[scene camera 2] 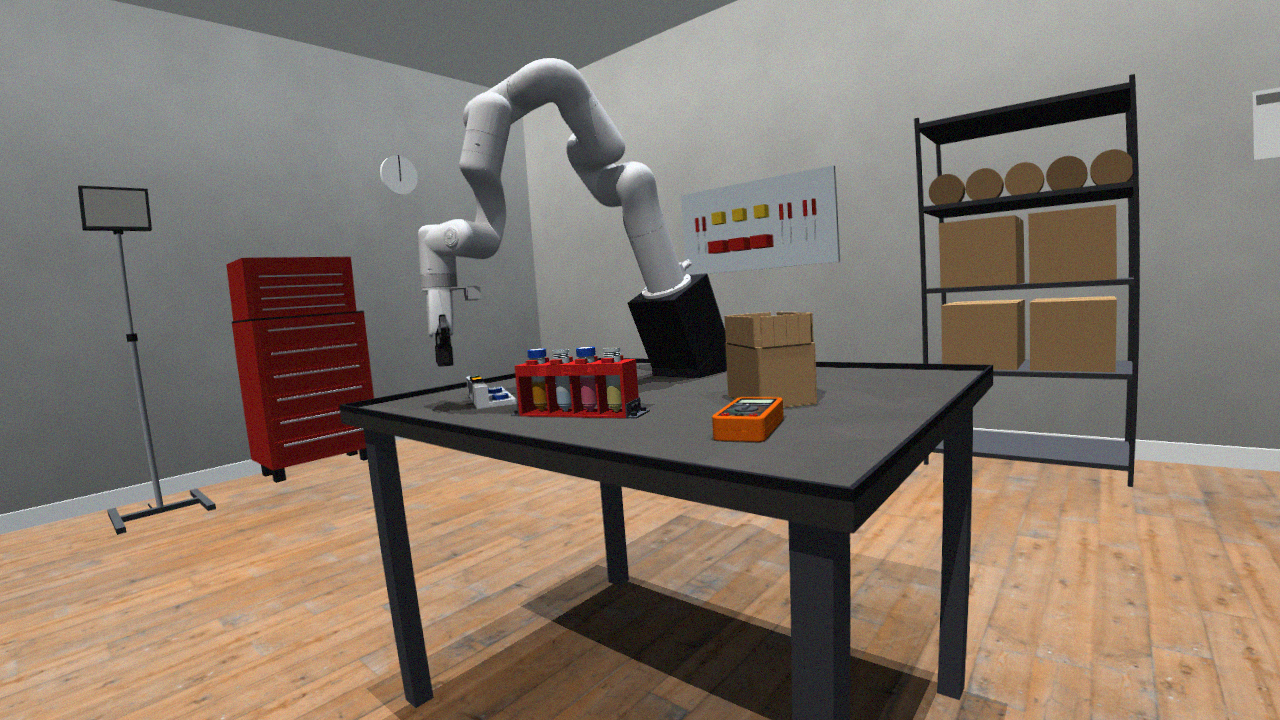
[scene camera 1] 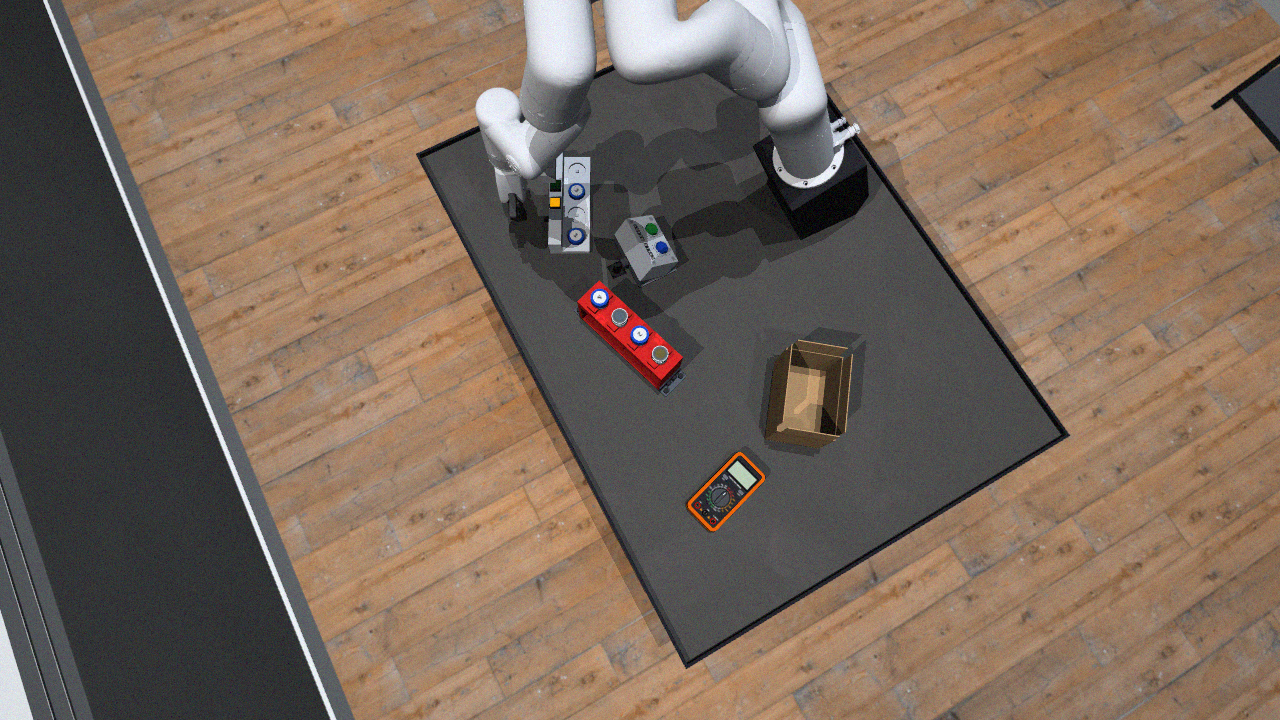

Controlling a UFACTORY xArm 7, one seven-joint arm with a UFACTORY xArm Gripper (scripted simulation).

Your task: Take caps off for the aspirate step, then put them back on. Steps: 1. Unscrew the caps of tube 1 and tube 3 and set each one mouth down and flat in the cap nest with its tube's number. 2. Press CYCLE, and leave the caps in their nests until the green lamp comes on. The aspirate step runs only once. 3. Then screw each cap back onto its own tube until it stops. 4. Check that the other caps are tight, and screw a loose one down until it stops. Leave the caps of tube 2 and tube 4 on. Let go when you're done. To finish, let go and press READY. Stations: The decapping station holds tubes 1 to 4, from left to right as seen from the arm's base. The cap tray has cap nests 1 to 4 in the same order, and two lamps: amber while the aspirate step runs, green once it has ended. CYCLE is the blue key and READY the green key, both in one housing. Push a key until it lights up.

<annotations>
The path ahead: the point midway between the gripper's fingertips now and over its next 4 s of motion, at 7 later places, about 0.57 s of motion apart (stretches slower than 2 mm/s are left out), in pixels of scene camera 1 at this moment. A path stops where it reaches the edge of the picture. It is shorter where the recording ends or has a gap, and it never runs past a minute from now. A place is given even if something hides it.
My gripper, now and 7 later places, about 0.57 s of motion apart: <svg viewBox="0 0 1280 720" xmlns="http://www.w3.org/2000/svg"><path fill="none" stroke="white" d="M519 197L542 203L570 205L574 219L575 234L575 235L575 236L573 224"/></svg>
</annotations>
